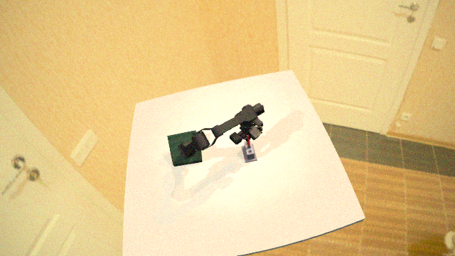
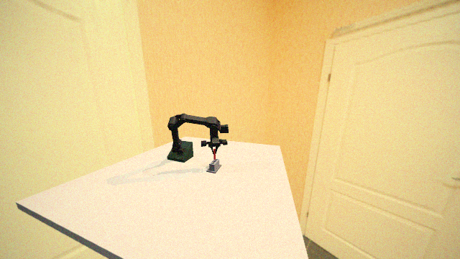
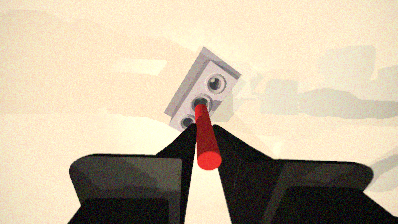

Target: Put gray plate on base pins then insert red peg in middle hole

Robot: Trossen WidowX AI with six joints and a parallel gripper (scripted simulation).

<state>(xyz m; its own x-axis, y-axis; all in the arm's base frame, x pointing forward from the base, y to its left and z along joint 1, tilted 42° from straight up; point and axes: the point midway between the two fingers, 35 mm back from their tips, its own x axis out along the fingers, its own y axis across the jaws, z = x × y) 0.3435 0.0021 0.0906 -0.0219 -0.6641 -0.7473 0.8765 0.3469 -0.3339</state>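
Now: the gray plate 7 cm below my gripper tip. The rest, counted from my gripper tip: red peg right at my gripper tip.
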